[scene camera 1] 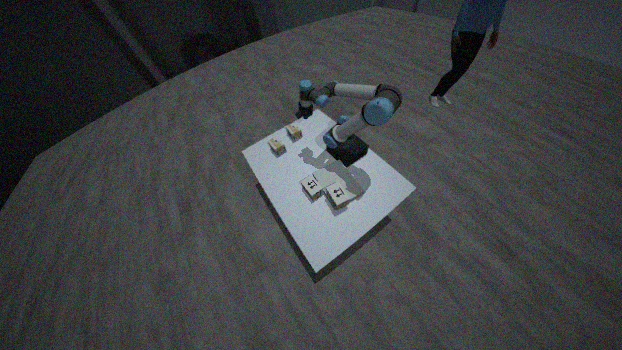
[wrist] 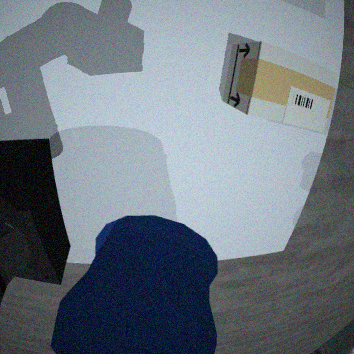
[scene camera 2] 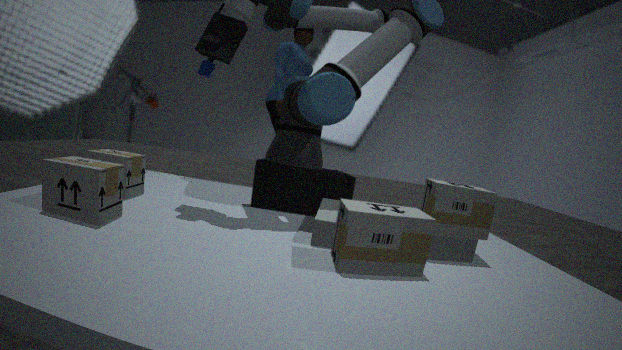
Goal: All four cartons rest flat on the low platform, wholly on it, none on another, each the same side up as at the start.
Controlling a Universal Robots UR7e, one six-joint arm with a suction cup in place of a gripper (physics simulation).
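Pixels of known places: end effector, tool point: point(wrist: 153, 265) point(scene camera 2: 203, 75); arm's base, origin of the base link: point(scene camera 1: 343, 142) point(scene camera 2: 293, 164).
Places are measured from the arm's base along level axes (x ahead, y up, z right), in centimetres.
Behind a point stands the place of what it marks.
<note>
A carton point(scene camera 1: 312, 186) @(y -1.2, x 40.5, z -19.6 cm) point(scene camera 2: 382, 240) @(y -5.0, x 45.2, z -17.2 cm) stands on the table against the near side of the low grey platform point(scene camera 1: 327, 176) @(y -5.9, x 26.3, z -16.3 cm) point(scene camera 2: 323, 233) @(y -8.1, x 33.9, z -9.2 cm). A second carton point(scene camera 1: 338, 195) @(y 3.6, x 31.3, z -36.7 cm) point(scene camera 2: 460, 205) @(y 0.2, x 35.2, z -33.5 cm) rests on the platform and reaches past its edge. A third carton point(scene camera 1: 276, 146) @(y -1.4, x 46.3, z 30.3 cm) point(scene camera 2: 82, 192) @(y -5.6, x 49.4, z 31.1 cm) stands on the table away from the platform. A fourth carton point(scene camera 1: 294, 132) point(scene camera 2: 120, 172) stands beyond it, and I take the taped, barcoded carton point(wrist: 287, 85) @(y -1.2, x 24.6, z 39.8 cm) in the wrist view for this one. My blue suction cup point(scene camera 1: 305, 117) @(y 19.2, x 18.5, z 22.8 cm) point(scene camera 2: 206, 68) point(wrist: 155, 280) hangs free above the far corner, touching no carton, its suction open.
The white table point(scene camera 1: 310, 240) @(y -10.6, x 60.0, z -47.6 cm) point(scene camera 2: 175, 280) @(y -10.6, x 58.5, z 7.6 cm) point(wrist: 225, 175) @(y -10.7, x 6.7, z 38.8 cm) bears the black robot base point(scene camera 1: 348, 149) @(y -0.2, x 1.3, z -8.3 cm) point(scene camera 2: 300, 190) @(y -4.9, x 10.2, z -3.3 cm) point(wrist: 30, 200) @(y -0.5, x 5.8, z 8.4 cm). The base stands behind the platform. A person point(scene camera 1: 467, 45) point(scene camera 2: 290, 75) stands on the floor past the table.
</note>
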